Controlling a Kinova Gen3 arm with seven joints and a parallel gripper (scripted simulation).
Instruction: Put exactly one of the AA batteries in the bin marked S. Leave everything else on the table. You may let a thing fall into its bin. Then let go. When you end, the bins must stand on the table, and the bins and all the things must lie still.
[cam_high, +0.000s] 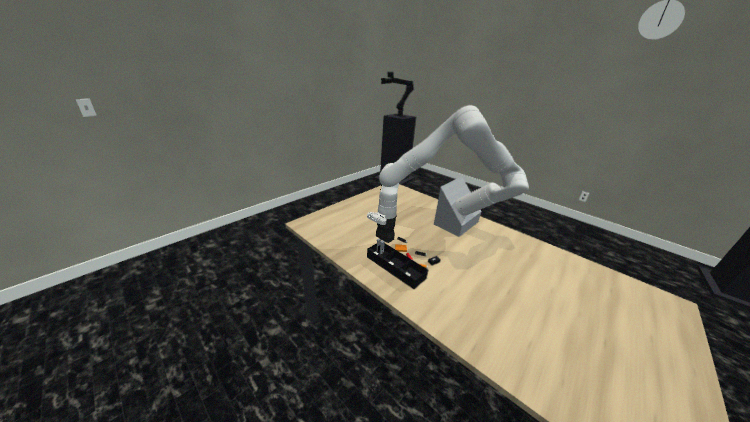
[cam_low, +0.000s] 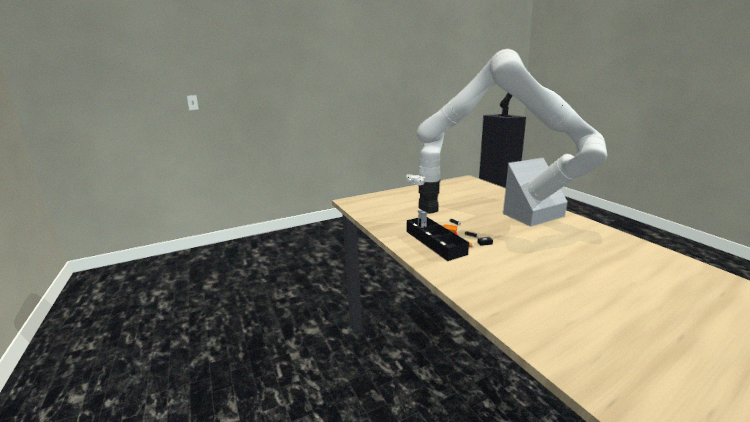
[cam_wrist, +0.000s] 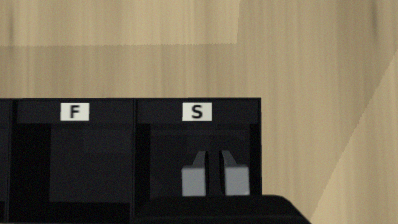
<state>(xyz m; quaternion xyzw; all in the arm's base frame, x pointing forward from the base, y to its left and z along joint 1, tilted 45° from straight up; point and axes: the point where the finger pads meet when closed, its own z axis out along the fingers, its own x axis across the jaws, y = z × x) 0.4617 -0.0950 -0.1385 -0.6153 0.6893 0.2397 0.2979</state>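
Now: hand 2 cm short of the black bin marked S, 9 cm to the right of it and 1 cm above it. Also, from my hand: black AA battery (15 cm behind, 1 cm to the left, 3 cm below); then red AA battery (7 cm behind, 11 cm to the left, 3 cm below); then orange block (10 cm behind, 4 cm to the left, 3 cm below).
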